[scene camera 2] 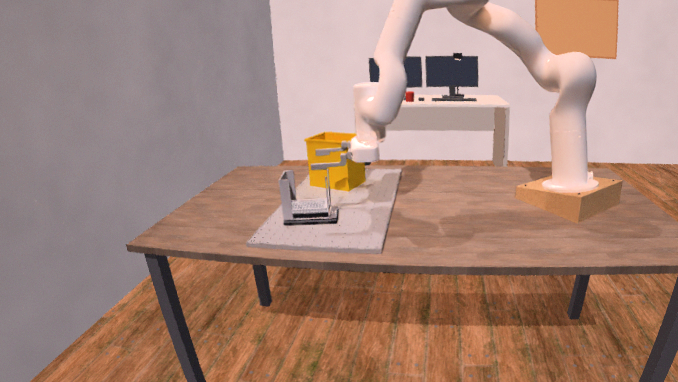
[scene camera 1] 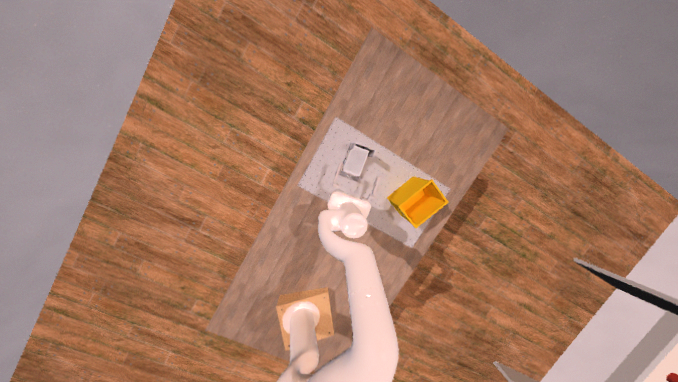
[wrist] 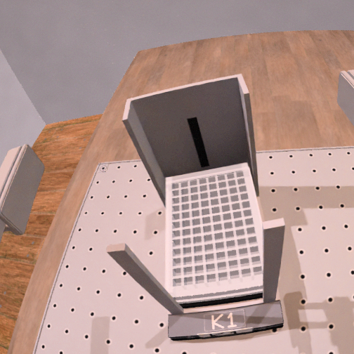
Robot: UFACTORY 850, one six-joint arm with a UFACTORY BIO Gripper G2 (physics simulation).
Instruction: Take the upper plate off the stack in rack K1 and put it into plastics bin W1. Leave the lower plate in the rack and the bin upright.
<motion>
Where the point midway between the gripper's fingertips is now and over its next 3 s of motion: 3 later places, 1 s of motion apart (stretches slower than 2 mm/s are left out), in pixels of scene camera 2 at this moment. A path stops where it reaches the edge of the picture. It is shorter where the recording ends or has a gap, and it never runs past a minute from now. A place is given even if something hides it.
The gripper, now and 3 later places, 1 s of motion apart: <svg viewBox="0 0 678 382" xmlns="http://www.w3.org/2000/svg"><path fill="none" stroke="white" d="M313 159L316 196L312 204L312 201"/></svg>
</motion>
